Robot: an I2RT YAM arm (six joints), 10 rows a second.
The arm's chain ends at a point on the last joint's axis. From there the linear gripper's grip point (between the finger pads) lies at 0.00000 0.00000 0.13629 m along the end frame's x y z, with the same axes.
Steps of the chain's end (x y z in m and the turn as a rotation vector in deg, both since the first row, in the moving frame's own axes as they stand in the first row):
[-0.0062, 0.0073, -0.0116, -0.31, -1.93, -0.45]
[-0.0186, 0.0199, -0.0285, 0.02, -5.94, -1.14]
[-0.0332, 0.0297, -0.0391, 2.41, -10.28, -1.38]
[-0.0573, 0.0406, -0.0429, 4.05, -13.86, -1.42]
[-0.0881, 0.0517, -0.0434, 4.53, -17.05, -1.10]
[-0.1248, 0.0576, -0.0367, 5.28, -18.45, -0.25]
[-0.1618, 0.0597, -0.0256, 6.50, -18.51, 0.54]
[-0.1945, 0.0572, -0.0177, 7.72, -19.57, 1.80]
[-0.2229, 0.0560, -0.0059, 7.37, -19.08, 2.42]
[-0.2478, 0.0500, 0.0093, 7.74, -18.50, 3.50]
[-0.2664, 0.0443, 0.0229, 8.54, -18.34, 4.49]
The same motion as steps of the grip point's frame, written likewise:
[-0.0108, 0.0081, -0.0117, -0.31, -1.93, -0.45]
[-0.0327, 0.0200, -0.0292, 0.02, -5.94, -1.14]
[-0.0576, 0.0243, -0.0414, 2.41, -10.28, -1.38]
[-0.0900, 0.0315, -0.0472, 4.05, -13.86, -1.42]
[-0.1281, 0.0415, -0.0498, 4.53, -17.05, -1.10]
[-0.1679, 0.0454, -0.0443, 5.28, -18.45, -0.25]
[-0.2049, 0.0443, -0.0335, 6.50, -18.51, 0.54]
[-0.2397, 0.0385, -0.0268, 7.72, -19.57, 1.80]
[-0.2669, 0.0379, -0.0145, 7.37, -19.08, 2.42]
[-0.2903, 0.0306, 0.0010, 7.74, -18.50, 3.50]
[-0.3083, 0.0227, 0.0145, 8.54, -18.34, 4.49]

